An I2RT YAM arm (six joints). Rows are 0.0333 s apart.
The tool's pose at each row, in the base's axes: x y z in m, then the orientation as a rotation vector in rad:
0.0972 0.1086 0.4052 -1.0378 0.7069 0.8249
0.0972 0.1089 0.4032 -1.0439 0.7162 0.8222
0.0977 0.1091 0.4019 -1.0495 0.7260 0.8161
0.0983 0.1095 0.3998 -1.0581 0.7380 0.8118
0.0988 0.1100 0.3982 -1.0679 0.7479 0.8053
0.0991 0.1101 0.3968 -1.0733 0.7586 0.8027
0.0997 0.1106 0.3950 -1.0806 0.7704 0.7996
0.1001 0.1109 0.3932 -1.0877 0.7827 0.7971
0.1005 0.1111 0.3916 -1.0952 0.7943 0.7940
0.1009 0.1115 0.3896 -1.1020 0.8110 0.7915
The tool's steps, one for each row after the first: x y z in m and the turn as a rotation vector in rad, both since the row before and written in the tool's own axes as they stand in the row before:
0.0017 0.0010 -0.0004 -0.0018 0.0105 0.0017
0.0014 0.0002 -0.0002 0.0002 0.0118 -0.0005
0.0021 0.0005 -0.0002 -0.0026 0.0142 0.0015
0.0017 0.0004 0.0000 -0.0031 0.0139 -0.0014
0.0013 0.0004 -0.0003 -0.0011 0.0112 0.0027
0.0019 0.0004 0.0000 -0.0022 0.0130 0.0026
0.0018 0.0005 -0.0002 -0.0022 0.0131 0.0034
0.0016 0.0004 -0.0002 -0.0024 0.0129 0.0025
0.0020 0.0006 -0.0001 -0.0012 0.0161 0.0058

